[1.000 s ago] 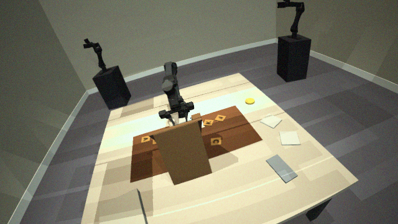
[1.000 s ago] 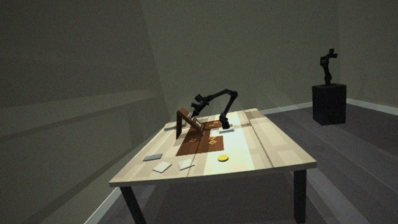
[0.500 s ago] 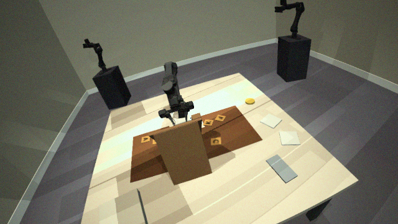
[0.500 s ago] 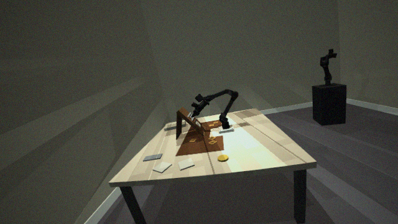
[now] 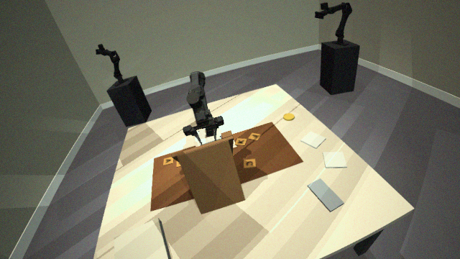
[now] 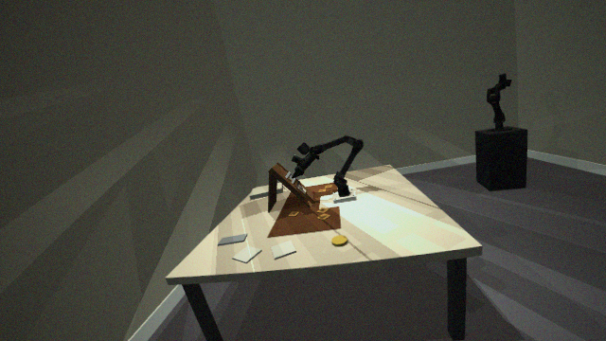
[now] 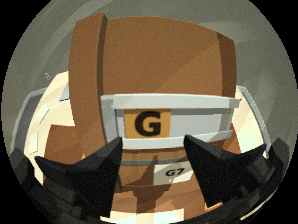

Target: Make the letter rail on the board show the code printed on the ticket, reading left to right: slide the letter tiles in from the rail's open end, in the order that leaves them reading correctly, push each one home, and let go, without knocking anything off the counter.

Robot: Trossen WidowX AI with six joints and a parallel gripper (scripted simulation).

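Right now my gripper tip is 3 cm short of the orange tile marked g, 2 cm above it and 1 cm to the right of it. Round my gripper tip: brown mat: 20 cm below, 12 cm behind; then white ticket: 11 cm below, 5 cm to the right, 2 cm behind; then tile marked c: 19 cm below, 16 cm to the left, 2 cm behind.
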